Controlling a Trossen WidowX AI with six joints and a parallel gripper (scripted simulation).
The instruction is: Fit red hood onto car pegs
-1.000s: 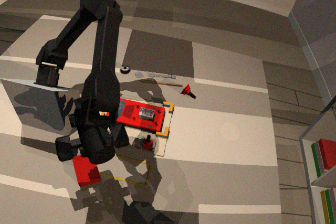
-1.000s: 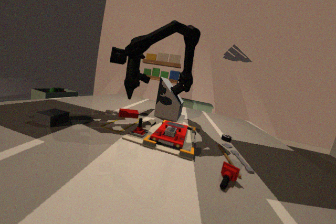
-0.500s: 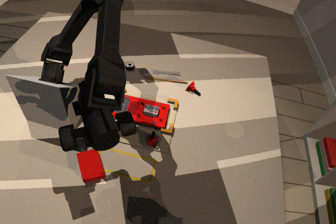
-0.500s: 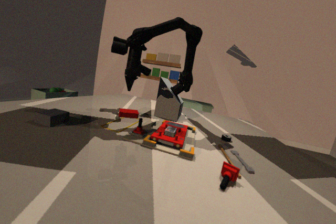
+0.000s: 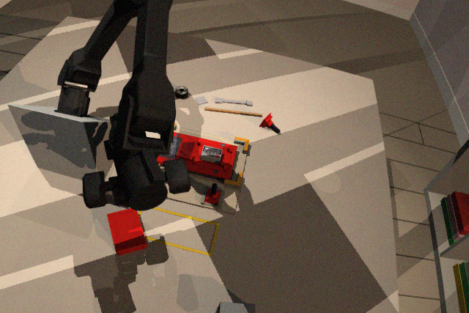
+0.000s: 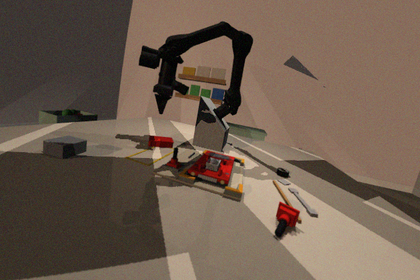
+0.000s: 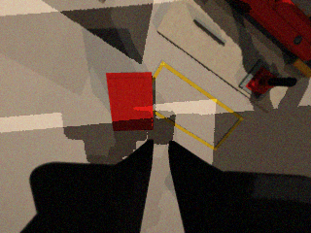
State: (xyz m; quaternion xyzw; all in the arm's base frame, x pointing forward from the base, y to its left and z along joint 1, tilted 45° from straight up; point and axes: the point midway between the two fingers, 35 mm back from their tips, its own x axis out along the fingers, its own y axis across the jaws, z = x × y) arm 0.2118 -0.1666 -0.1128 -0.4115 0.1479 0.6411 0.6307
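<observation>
The red hood lies 12 cm below my gripper tip and 4 cm behind it. The rest, counted from my gripper tip: black wheel 48 cm to the left, 12 cm below, 1 cm ahead; then wooden stick 42 cm to the left, 18 cm ahead, 13 cm below; then grey engine block 24 cm to the left, 13 cm ahead, 11 cm below.
</observation>
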